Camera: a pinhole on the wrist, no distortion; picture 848 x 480 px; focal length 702.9 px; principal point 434.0 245.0 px. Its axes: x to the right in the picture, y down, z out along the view. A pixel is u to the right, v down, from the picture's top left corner.
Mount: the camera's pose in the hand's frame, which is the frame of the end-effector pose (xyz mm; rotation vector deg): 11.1 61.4 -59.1 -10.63 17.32 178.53
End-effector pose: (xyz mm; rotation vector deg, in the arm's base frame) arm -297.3 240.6 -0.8 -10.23 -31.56 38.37
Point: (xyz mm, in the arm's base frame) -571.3 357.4 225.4
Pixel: 384 202
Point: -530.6 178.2 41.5
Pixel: outside the picture
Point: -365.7 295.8 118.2
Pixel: 231 465
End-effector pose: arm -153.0 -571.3 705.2 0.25 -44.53 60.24
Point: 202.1 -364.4 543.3
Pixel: behind the camera
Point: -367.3 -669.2 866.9
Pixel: 454 388
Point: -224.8 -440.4 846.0
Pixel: outside the picture
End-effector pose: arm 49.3 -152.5 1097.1 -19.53 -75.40 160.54
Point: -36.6 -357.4 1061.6
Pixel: 173 80
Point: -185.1 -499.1 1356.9
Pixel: 162 461
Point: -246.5 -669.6 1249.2
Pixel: 127 222
